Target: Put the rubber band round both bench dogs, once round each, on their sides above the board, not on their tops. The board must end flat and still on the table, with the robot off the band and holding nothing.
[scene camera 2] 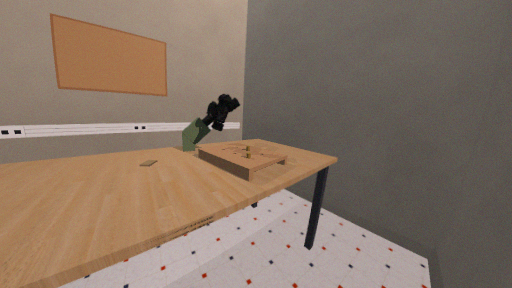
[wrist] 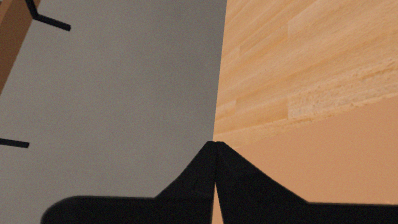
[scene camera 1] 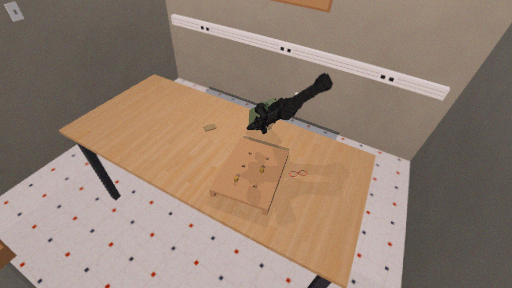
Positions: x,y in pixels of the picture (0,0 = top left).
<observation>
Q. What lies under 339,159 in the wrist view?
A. A wooden board.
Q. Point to a wooden board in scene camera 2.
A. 242,160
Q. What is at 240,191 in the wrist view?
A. My gripper.
</observation>
